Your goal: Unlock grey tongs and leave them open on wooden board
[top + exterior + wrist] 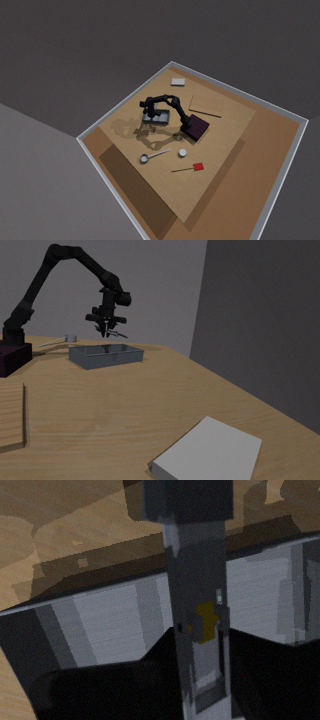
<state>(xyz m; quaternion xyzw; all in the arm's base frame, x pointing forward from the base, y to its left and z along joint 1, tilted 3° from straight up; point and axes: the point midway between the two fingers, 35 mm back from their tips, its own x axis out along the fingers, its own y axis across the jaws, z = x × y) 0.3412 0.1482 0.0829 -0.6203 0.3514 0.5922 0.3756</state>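
The yellow lock piece lies 1 cm behind my gripper tip, 2 cm to the left of it and 4 cm above it. The rest, counted from my gripper tip: roasting tin: 2 cm ahead, 5 cm to the right, 7 cm below; then red spatula: 61 cm behind, 15 cm to the left, 9 cm below; then wooden board: 34 cm behind, 54 cm to the right, 9 cm below.
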